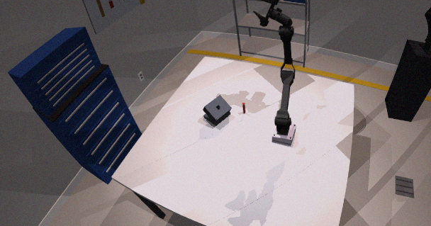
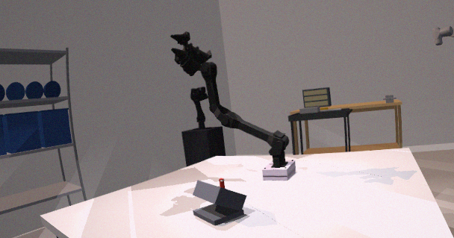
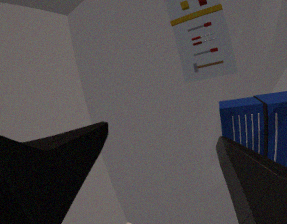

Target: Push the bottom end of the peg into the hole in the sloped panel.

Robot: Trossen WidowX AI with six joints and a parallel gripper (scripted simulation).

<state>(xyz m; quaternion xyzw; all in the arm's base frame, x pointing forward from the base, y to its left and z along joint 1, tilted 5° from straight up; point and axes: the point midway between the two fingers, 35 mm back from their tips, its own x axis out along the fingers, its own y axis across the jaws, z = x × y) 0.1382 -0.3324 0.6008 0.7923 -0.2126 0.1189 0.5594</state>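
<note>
The red peg is 60 mm ahead of my gripper tip, 210 mm to the left of it and 590 mm below it. From my gripper tip the other things lie so: sloped panel 210 mm ahead, 290 mm to the left, 580 mm below.
</note>
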